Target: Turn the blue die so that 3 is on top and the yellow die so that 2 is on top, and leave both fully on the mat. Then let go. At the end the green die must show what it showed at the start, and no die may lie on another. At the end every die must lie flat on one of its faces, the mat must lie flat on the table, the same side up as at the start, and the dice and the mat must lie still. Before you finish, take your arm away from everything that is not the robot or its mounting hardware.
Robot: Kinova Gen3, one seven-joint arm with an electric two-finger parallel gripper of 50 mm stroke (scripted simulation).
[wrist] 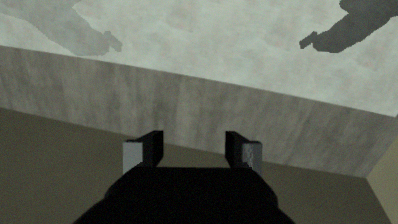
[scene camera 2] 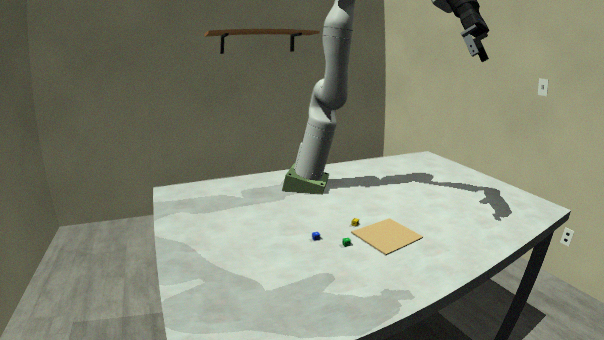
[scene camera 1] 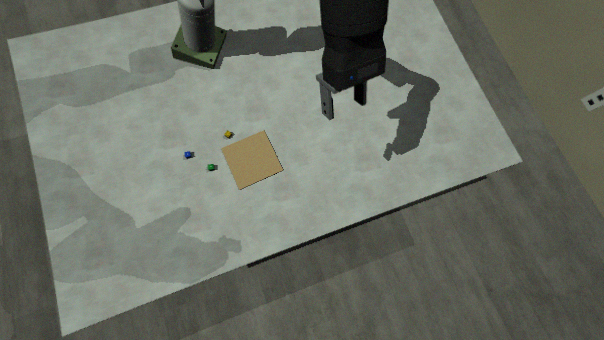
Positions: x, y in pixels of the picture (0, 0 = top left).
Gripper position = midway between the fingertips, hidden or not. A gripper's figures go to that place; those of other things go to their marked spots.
Scene:
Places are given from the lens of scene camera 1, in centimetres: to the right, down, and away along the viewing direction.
gripper point(scene camera 1: 344, 109): 6, -9, 48
tan mat point(scene camera 1: 252, 159): -15, -3, 95

